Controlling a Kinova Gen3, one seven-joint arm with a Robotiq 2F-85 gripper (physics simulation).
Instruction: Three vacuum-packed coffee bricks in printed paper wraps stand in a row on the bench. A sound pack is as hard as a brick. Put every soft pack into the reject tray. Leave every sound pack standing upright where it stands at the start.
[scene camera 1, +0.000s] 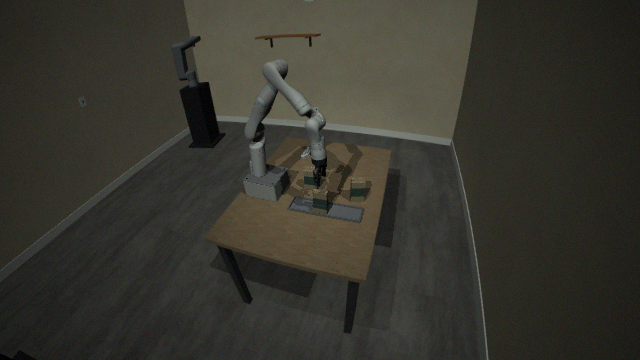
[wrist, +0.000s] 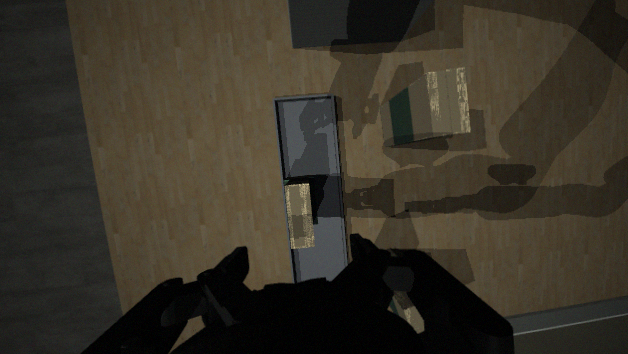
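Where they show: gripper, between the fingertips: (scene camera 1: 321, 181) (wrist: 300, 251); arm's base, origin of its link: (scene camera 1: 259, 172).
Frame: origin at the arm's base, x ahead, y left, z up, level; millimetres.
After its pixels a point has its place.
One coffee pack (scene camera 1: 320, 201) @(x 407, y -194, z -28 mm) (wrist: 300, 216) @(x 405, y -177, z 26 mm) with a green band stands upright in the grey reject tray (scene camera 1: 345, 212) @(x 542, y -175, z -114 mm) (wrist: 306, 135) @(x 293, y -139, z -114 mm), against one long side. A second pack (scene camera 1: 309, 177) @(x 311, y 12, z -22 mm) (wrist: 422, 110) @(x 316, y 10, z 9 mm) stands upright on the bench near the robot's base. A third pack (scene camera 1: 358, 189) @(x 607, y -73, z -25 mm) (wrist: 411, 315) @(x 576, y -69, z 23 mm) stands upright on the bench at the right in the scene view; in the wrist view it is mostly hidden behind a finger. My gripper (scene camera 1: 319, 184) @(x 414, y -178, z 96 mm) (wrist: 300, 251) @(x 414, y -178, z 96 mm) is open and empty, above and behind the tray in the scene view, apart from the packs.
The robot's grey base block (scene camera 1: 264, 189) @(x 62, y -113, z -37 mm) (wrist: 320, 25) @(x 138, y -75, z -63 mm) stands at the left edge of the wooden bench (scene camera 1: 280, 240) @(x 230, y -419, z -117 mm) (wrist: 190, 150) @(x 266, y -360, z -117 mm). Shadows of the arm fall across the bench around the packs. A dark pedestal (scene camera 1: 200, 115) with another device stands on the floor at the back left.
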